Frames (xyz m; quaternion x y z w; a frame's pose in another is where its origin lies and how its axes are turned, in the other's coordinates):
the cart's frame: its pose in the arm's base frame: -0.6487 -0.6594 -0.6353 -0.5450 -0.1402 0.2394 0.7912
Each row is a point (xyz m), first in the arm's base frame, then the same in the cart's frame.
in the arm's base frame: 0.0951 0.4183 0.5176
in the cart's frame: 1.1572 -0.9258 0.9207
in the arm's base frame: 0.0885 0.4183 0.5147
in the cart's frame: 1.1517 -0.9216 0.9228
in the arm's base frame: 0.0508 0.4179 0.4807
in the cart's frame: 1.1209 -0.8816 0.9282
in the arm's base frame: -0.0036 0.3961 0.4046
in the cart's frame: 1.0663 -0.8049 0.9092
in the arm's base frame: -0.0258 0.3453 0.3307
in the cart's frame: 1.0234 -0.7460 0.8525
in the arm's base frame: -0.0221 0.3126 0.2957
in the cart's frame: 1.0105 -0.7239 0.8118
